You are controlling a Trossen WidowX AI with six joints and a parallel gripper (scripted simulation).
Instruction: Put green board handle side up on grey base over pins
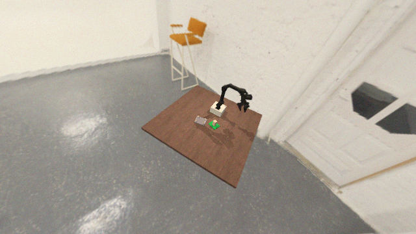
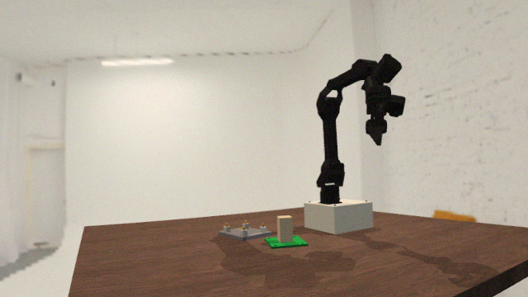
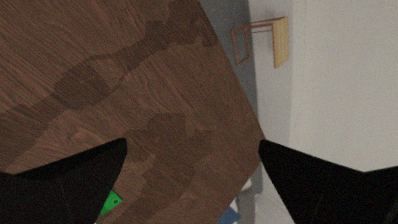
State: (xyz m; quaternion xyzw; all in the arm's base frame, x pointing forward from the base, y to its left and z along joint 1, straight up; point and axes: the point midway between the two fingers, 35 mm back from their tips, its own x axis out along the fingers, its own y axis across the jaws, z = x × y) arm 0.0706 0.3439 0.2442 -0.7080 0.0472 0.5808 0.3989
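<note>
My gripper tip is now 160 mm short of the green board, 260 mm to the left of it and 290 mm above it. From my gripper tip the other things lie so: grey base: 230 mm ahead, 450 mm to the right, 300 mm below.
</note>
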